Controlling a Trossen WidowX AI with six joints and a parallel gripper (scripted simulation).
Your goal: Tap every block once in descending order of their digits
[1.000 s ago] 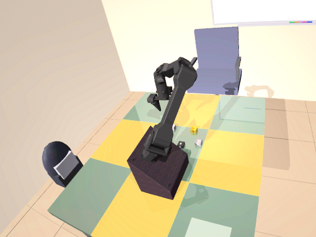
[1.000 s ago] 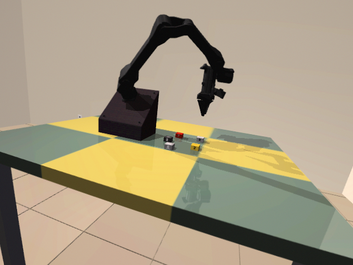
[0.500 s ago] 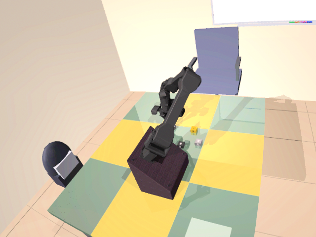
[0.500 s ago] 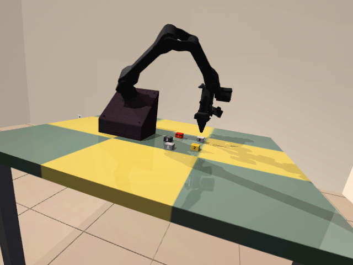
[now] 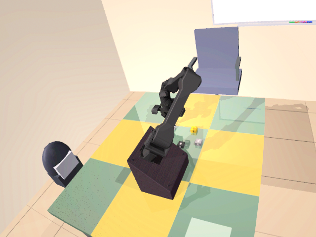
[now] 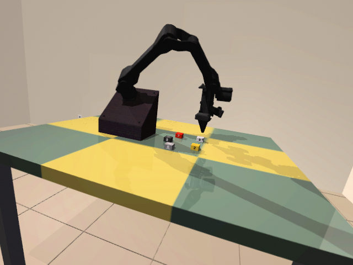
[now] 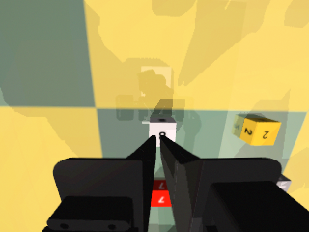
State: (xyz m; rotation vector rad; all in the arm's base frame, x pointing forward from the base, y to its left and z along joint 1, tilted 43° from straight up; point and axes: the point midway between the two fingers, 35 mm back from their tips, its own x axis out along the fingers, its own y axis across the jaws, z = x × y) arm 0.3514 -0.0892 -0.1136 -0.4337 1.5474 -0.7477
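Right now my gripper tip is 30 mm above the white block, 10 mm to the left of it and 10 mm past it. Round my gripper tip: yellow block 140 mm to the right, 30 mm below, 30 mm behind; black block 150 mm behind, 90 mm to the right, 30 mm below; red block 110 mm behind, 30 mm below, 10 mm to the left.
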